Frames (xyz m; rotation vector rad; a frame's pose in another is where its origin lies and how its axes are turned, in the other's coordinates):
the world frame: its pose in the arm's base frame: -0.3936 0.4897 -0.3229 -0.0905 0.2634 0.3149
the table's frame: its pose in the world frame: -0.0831 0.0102 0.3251 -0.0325 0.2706 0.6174
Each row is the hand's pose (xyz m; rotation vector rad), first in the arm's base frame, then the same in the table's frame.
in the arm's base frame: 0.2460 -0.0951 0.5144 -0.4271 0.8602 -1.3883
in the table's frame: -0.3907 -0.7865 0.5159 0.4886 0.6507 -2.1537
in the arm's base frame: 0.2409 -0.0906 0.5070 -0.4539 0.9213 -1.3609
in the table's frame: -0.3863 -0.7810 0.5087 0.4814 0.7198 -2.1145
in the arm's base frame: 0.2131 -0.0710 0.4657 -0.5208 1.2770 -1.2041
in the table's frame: -0.3649 -0.7543 0.4675 0.5234 1.0706 -1.8636
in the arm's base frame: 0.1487 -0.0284 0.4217 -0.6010 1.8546 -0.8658
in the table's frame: -0.3427 -0.6857 0.4156 0.5789 1.5873 -1.3549
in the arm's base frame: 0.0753 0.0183 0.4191 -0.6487 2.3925 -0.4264
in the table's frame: -0.3419 -0.6008 0.3966 0.6013 2.0068 -0.7524
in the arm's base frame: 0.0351 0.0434 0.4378 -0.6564 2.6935 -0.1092
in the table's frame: -0.3516 -0.5512 0.4034 0.6011 2.2101 -0.3479
